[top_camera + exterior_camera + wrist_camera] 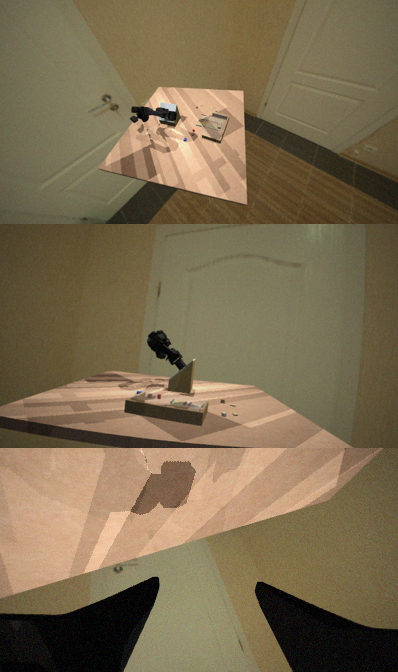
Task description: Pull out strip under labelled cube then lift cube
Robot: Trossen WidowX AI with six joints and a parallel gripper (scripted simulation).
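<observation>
Right now the red cylinder is 570 mm ahead of my gripper tip, 90 mm to the left of it and 170 mm below it. The rest, counted from my gripper tip: blue block (510 mm ahead, 40 mm to the right, 170 mm below).
</observation>
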